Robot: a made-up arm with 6 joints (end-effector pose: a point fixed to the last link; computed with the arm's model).
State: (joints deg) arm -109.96 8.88 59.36 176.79 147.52 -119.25
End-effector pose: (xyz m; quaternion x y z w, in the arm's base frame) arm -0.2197 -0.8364 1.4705 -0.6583 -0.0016 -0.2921 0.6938
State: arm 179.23 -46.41 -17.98 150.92 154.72 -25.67
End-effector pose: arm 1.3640 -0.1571 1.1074 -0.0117 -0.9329 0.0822 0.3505
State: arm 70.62 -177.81 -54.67 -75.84 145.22 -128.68
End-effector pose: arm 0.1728 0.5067 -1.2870 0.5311 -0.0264 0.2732 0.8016
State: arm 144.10 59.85 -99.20 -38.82 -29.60 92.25
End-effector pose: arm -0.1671 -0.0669 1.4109 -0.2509 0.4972 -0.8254 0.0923
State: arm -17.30 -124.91 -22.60 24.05 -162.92 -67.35
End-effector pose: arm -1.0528 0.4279 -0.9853 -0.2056 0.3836 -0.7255 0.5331
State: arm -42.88 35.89 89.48 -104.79 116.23 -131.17
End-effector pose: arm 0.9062 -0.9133 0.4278 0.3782 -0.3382 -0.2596 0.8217
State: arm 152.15 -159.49 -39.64 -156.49 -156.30 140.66
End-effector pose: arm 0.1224 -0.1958 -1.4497 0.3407 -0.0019 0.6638 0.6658
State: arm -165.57 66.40 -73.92 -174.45 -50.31 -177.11
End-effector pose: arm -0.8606 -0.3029 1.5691 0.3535 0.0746 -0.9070 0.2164
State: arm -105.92 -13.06 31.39 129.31 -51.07 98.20
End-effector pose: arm -0.0851 -0.2292 2.0559 -0.2484 -0.4926 0.7132 0.4325
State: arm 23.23 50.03 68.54 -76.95 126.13 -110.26
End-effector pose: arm 1.3520 0.5437 0.3021 0.5635 -0.3214 0.1712 0.7416
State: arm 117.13 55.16 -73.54 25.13 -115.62 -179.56
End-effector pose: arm -0.2049 0.3113 1.4225 0.3440 0.8416 -0.0416 0.4143
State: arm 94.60 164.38 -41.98 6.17 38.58 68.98
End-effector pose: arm -0.1847 1.0660 -1.4045 0.1561 -0.9679 -0.1956 0.0224
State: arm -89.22 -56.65 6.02 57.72 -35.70 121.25
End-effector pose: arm -0.0087 1.6406 1.3427 -0.5664 0.2139 0.6566 0.4498
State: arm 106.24 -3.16 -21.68 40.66 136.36 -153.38
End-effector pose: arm -0.1093 -0.3155 1.8549 -0.4106 -0.7462 -0.1648 0.4974
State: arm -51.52 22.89 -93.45 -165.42 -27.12 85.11
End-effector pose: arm -0.2686 0.5474 1.4705 0.0244 -0.3550 -0.8586 0.3691
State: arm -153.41 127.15 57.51 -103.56 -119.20 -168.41
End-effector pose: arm -0.4159 -0.5012 -1.2408 0.3977 -0.3177 0.8227 0.2530
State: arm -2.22 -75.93 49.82 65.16 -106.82 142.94
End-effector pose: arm -1.3667 -0.0149 1.1704 0.6385 0.5580 -0.4338 0.3046
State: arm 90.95 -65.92 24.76 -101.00 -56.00 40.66
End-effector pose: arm -0.2413 -1.4890 1.3645 0.0760 -0.4816 0.0803 0.8694
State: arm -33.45 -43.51 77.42 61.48 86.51 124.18
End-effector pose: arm 0.1063 0.2423 1.5890 -0.7000 -0.3310 -0.6324 0.0229
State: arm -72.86 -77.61 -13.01 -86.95 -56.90 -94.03
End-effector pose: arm -0.2803 1.9044 0.4000 -0.3228 0.6468 0.3124 0.6163
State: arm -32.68 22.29 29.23 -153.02 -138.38 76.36
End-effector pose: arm 1.0202 -0.4416 1.4122 -0.6766 0.7097 0.1655 0.1055
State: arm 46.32 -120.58 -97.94 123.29 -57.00 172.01
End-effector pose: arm -0.1128 -0.2021 -1.1315 0.6639 -0.6554 0.3593 0.0244
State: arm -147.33 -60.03 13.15 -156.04 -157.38 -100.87
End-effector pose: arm 1.1355 0.6059 1.2201 0.8014 -0.1444 -0.3430 0.4683
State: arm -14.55 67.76 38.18 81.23 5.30 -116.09
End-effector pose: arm 1.9261 -0.4090 0.2185 -0.1631 0.7923 -0.1788 0.5601
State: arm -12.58 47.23 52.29 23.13 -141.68 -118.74
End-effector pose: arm 1.4764 -0.2432 0.7736 0.3724 -0.0610 -0.8699 0.3174
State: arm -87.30 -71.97 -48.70 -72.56 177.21 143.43
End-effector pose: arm 0.0589 1.5207 0.1277 0.1942 -0.4675 0.7784 0.3711
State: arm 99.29 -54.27 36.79 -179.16 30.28 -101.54
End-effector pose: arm 0.1075 -1.1019 1.7680 -0.0659 0.4248 -0.9028 0.0133
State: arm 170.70 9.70 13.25 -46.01 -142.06 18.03
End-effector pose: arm -0.4315 -0.1042 1.8340 0.6650 -0.5948 0.4513 0.0194
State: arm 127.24 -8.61 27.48 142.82 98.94 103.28
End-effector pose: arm -0.1869 -0.0630 1.9712 0.6294 -0.1648 0.1742 0.7391
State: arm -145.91 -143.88 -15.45 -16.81 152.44 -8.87
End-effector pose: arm 0.7929 0.4636 -1.2586 -0.0481 -0.0519 -0.9265 0.3695
